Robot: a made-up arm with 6 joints.
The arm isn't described. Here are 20 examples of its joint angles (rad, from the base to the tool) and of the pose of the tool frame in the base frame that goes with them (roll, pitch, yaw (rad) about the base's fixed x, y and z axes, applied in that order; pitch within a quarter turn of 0, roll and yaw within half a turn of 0; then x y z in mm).
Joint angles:
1: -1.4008 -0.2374 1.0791 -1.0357 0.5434 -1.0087
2: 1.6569 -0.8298 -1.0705 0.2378 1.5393 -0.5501
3: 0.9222 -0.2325 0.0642 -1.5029 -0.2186 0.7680
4: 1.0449 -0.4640 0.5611 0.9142 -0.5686 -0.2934
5: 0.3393 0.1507 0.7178 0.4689 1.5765 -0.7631
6: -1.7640 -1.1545 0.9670 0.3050 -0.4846 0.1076
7: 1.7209 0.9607 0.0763 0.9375 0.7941 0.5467
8: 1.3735 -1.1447 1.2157 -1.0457 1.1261 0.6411
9: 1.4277 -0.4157 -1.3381 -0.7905 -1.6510 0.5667
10: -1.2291 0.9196 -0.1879 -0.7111 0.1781 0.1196
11: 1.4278 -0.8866 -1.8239 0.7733 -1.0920 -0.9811
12: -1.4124 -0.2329 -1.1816 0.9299 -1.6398 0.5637
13: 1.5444 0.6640 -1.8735 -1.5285 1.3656 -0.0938
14: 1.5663 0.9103 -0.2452 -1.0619 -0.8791 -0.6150
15: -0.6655 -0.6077 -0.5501 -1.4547 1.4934 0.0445
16: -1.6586 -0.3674 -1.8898 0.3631 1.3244 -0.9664
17: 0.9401 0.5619 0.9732 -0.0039 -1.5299 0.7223
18: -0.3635 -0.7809 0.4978 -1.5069 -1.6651 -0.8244
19: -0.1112 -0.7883 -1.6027 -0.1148 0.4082 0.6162
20: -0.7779 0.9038 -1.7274 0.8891 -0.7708 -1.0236
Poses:
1: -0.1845 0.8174 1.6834 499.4 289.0 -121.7
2: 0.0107 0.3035 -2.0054 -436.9 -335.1 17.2
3: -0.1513 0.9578 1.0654 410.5 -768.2 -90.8
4: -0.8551 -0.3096 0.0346 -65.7 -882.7 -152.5
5: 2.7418 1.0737 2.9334 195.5 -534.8 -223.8
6: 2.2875 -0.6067 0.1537 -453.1 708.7 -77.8
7: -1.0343 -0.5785 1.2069 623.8 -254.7 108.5
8: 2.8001 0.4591 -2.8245 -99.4 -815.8 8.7
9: -2.2987 0.3762 0.8307 -87.1 -495.5 477.9
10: 1.0409 -0.3337 -0.2960 424.8 -259.1 -419.4
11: 1.9531 -0.6344 1.7931 -570.4 -480.9 -80.6
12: -1.0866 -0.9253 -0.7147 -263.0 289.6 -197.1
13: -0.6352 0.7711 -1.4077 -59.6 -178.1 259.3
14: -2.1552 0.4416 0.3720 536.7 120.3 470.1
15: 2.4638 0.2649 -3.1011 121.2 -244.1 -483.7
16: -2.4211 -0.1567 1.2441 -137.3 352.1 251.7
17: -1.4577 -0.3324 3.0446 677.1 -4.8 184.1
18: 0.2838 -0.2842 1.8821 115.9 215.1 -753.4
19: -0.7045 -0.0296 -1.4418 -556.0 -59.3 -364.7
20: -0.1588 0.9830 -3.0758 459.5 124.2 -133.1
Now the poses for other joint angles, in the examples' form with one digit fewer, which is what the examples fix.
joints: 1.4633 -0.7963 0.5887 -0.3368 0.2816 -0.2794
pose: -2.246 0.615 -1.755 -127 -761 335
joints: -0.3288 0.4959 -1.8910 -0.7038 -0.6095 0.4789
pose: 0.280 -0.349 -1.472 26 -124 -461
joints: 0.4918 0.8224 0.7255 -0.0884 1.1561 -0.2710
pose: -0.939 0.780 -0.122 423 -411 237
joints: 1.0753 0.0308 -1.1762 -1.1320 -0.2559 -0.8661
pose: -1.264 0.335 -1.388 -33 -565 232
